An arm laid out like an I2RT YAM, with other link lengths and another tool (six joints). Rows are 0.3 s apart.
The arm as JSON. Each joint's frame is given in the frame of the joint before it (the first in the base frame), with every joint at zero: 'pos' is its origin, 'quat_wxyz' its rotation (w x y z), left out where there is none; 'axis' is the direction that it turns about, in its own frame. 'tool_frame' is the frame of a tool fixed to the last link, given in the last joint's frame.
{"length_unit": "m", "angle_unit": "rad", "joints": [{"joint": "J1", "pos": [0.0, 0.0, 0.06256], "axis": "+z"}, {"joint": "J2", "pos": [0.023, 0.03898, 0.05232], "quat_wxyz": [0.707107, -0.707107, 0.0, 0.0], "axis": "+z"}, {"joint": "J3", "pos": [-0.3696, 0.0, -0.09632], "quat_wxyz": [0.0, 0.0, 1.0, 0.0], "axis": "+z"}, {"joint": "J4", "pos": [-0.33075, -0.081, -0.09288], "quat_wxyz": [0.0, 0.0, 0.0, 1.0], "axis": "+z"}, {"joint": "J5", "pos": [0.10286, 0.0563, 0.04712], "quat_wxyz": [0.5, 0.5, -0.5, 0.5], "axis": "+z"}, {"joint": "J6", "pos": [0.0, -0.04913, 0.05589], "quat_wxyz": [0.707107, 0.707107, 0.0, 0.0], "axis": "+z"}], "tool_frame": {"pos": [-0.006, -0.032, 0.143], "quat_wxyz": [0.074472, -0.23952, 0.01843, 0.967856]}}
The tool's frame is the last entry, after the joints.
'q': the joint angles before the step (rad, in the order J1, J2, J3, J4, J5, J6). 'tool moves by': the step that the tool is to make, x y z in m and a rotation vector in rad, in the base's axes. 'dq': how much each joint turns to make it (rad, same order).
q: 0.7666 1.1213 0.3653 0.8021 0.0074 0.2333
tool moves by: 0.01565 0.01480 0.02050 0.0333 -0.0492 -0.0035
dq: 0.0000 0.0897 0.0568 0.0915 0.0027 -0.0104
